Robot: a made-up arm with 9 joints. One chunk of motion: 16 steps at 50 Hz.
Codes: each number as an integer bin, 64 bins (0 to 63) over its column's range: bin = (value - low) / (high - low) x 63, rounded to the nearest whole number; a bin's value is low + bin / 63 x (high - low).
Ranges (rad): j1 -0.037..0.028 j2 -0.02..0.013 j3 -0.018..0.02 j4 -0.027..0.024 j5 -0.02..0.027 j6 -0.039..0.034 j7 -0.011..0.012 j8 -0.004..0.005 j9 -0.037..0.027
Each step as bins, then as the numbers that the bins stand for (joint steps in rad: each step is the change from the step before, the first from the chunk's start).
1 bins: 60 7 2 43 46 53 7 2 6
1 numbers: 0.02490 -0.01633 -0.01679 0.00781 0.01432 0.02241 -0.00844 -0.00371 -0.03090
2 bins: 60 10 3 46 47 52 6 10 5
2 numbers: 0.02490 -0.01476 -0.01619 0.01024 0.01506 0.02125 -0.00881 -0.00257 -0.03192
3 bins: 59 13 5 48 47 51 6 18 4
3 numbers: 0.02387 -0.01319 -0.01498 0.01186 0.01506 0.02010 -0.00881 -0.00143 -0.03294
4 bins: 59 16 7 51 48 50 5 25 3
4 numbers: 0.02387 -0.01162 -0.01378 0.01429 0.01581 0.01894 -0.00917 -0.00043 -0.03395
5 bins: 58 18 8 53 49 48 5 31 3
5 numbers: 0.02284 -0.01057 -0.01317 0.01590 0.01656 0.01662 -0.00917 0.00043 -0.03395
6 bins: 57 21 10 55 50 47 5 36 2
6 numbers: 0.02181 -0.00900 -0.01197 0.01752 0.01730 0.01546 -0.00917 0.00114 -0.03497
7 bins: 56 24 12 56 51 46 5 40 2
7 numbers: 0.02078 -0.00743 -0.01076 0.01833 0.01805 0.01430 -0.00917 0.00171 -0.03497
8 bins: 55 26 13 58 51 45 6 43 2
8 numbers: 0.01975 -0.00638 -0.01016 0.01995 0.01805 0.01314 -0.00881 0.00214 -0.03497
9 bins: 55 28 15 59 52 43 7 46 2
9 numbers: 0.01975 -0.00533 -0.00895 0.02076 0.01879 0.01083 -0.00844 0.00257 -0.03497
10 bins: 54 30 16 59 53 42 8 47 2
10 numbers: 0.01871 -0.00429 -0.00835 0.02076 0.01954 0.00967 -0.00808 0.00271 -0.03497
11 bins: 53 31 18 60 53 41 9 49 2
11 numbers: 0.01768 -0.00376 -0.00714 0.02157 0.01954 0.00851 -0.00771 0.00300 -0.03497
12 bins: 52 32 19 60 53 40 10 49 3
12 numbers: 0.01665 -0.00324 -0.00654 0.02157 0.01954 0.00735 -0.00735 0.00300 -0.03395
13 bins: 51 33 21 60 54 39 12 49 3
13 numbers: 0.01562 -0.00271 -0.00533 0.02157 0.02029 0.00619 -0.00662 0.00300 -0.03395
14 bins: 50 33 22 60 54 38 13 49 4
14 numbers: 0.01459 -0.00271 -0.00473 0.02157 0.02029 0.00503 -0.00625 0.00300 -0.03294
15 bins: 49 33 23 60 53 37 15 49 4
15 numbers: 0.01356 -0.00271 -0.00413 0.02157 0.01954 0.00387 -0.00552 0.00300 -0.03294
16 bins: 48 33 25 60 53 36 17 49 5
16 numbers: 0.01252 -0.00271 -0.00292 0.02157 0.01954 0.00271 -0.00479 0.00300 -0.03192
